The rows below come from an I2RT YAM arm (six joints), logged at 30 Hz.
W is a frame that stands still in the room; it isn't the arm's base.
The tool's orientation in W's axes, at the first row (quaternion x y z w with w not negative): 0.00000, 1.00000, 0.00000, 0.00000
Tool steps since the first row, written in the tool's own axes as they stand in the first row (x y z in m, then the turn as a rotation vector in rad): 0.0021, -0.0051, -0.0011, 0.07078, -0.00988, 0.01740; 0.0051, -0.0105, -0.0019, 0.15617, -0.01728, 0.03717; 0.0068, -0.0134, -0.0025, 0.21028, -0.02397, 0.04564; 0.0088, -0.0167, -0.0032, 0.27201, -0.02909, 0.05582; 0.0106, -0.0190, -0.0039, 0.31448, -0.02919, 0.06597; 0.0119, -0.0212, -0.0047, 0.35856, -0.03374, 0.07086; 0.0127, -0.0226, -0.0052, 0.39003, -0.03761, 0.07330
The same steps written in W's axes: -0.0021, -0.0051, 0.0011, -0.07078, -0.00988, -0.01740; -0.0051, -0.0105, 0.0019, -0.15617, -0.01728, -0.03717; -0.0068, -0.0134, 0.0025, -0.21028, -0.02397, -0.04564; -0.0088, -0.0167, 0.0032, -0.27201, -0.02909, -0.05582; -0.0106, -0.0190, 0.0039, -0.31448, -0.02919, -0.06597; -0.0119, -0.0212, 0.0047, -0.35856, -0.03374, -0.07086; -0.0127, -0.0226, 0.0052, -0.39003, -0.03761, -0.07330
